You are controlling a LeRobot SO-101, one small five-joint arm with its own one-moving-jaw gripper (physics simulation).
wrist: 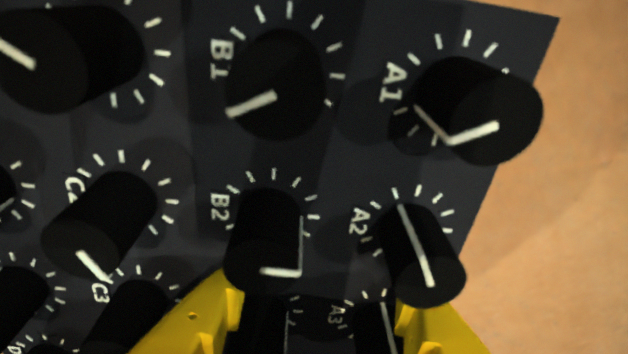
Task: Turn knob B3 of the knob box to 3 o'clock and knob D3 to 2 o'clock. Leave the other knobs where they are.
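Frame: origin at the arm's base, x right, y ahead, z up, level; metres.
Where they show: end effector, tool point: (243, 290).
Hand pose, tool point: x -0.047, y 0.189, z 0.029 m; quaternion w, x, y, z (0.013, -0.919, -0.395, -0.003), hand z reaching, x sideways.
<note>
Each offset is from my tool point to the top centre of the thing. "spot": to the spot under its first point. Level surfaces: height alone.
The dark knob box @[dx -0.008, dy -0.005, dz +0.010 m] (345, 30) fills most of the wrist view. Knob B3 @[spot: dx +0.006, dy -0.002, dz +0.004 m] (255, 327) shows at the bottom, below B2 and just right of the left yellow jaw; a white line runs down its side, its cap is cut off by the frame edge and its label is hidden. Knob D3 @[spot: dx -0.025, dy -0.038, dz +0.001 m] (20, 300) is partly in view at the lower left edge, left of C3; its pointer does not show. My gripper (317, 312) is open, with a wide gap between its yellow jaws. B3 and part of A3 show in that gap, and neither is pressed from two sides.
Knob B2 @[dx -0.008, dy +0.013, dz +0.009 m] (265, 235) stands above the left jaw tip, and knob A2 @[dx +0.010, dy +0.032, dz +0.009 m] (425, 255) overlaps the right jaw tip. Knob A3 @[spot: dx +0.024, dy +0.015, dz +0.001 m] (372, 327) is beside the right jaw. C3 @[spot: dx -0.010, dy -0.019, dz +0.002 m] (132, 310) is left of the left jaw. A tan surface @[dz -0.028 m] (565, 225) lies at right.
</note>
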